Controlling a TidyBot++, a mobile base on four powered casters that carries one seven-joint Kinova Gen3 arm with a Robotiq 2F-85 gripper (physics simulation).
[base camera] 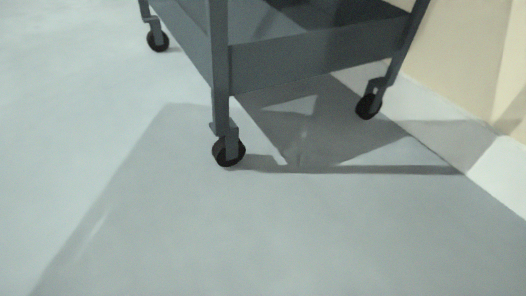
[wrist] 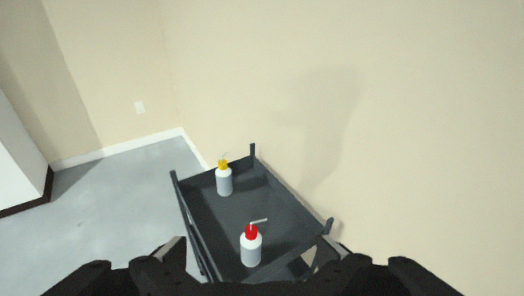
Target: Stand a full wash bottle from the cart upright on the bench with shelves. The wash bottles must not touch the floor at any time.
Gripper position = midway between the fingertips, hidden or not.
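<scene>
Visible: a dark grey cart [base camera: 235,54]. The wrist view also shows the dark grey cart [wrist: 218,222], as well as my gripper [wrist: 252,251].
</scene>
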